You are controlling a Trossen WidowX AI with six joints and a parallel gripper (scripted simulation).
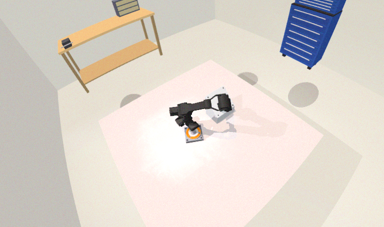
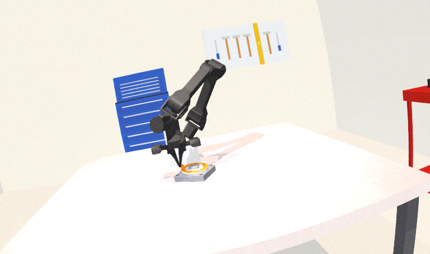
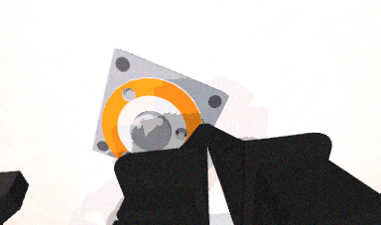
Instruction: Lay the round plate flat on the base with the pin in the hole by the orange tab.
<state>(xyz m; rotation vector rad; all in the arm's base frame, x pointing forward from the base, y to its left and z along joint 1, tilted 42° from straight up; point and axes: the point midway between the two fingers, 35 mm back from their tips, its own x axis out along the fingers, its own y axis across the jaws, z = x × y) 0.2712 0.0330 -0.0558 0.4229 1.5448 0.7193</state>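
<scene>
The round plate is 1 cm behind my gripper tip, 3 cm to the left of it and 1 cm below it.
</scene>
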